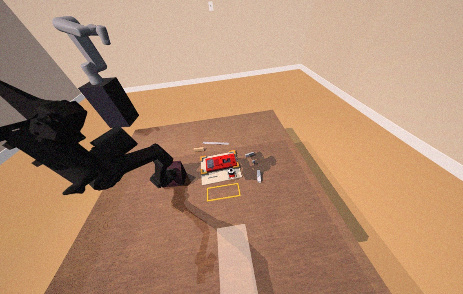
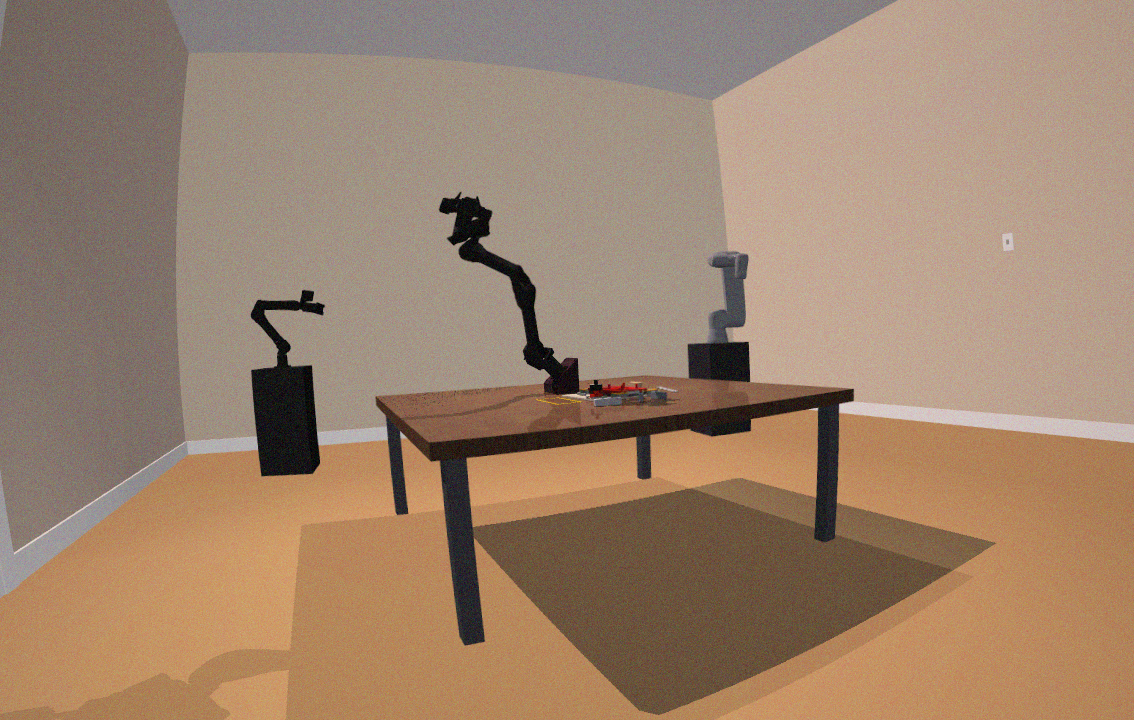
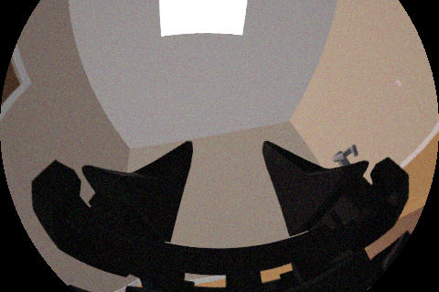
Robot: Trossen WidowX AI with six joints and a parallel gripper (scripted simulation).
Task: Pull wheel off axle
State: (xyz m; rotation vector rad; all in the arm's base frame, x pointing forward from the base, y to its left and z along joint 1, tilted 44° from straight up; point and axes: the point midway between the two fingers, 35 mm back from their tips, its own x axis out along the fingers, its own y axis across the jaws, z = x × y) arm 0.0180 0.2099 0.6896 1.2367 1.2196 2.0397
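My gripper tip is 71 cm above the wheel, 34 cm to the right of it and 33 cm short of it. Round my gripper tip: wooden piece: 73 cm below, 58 cm to the left, 8 cm ahead; grey strip: 74 cm below, 65 cm to the left, 20 cm ahead.
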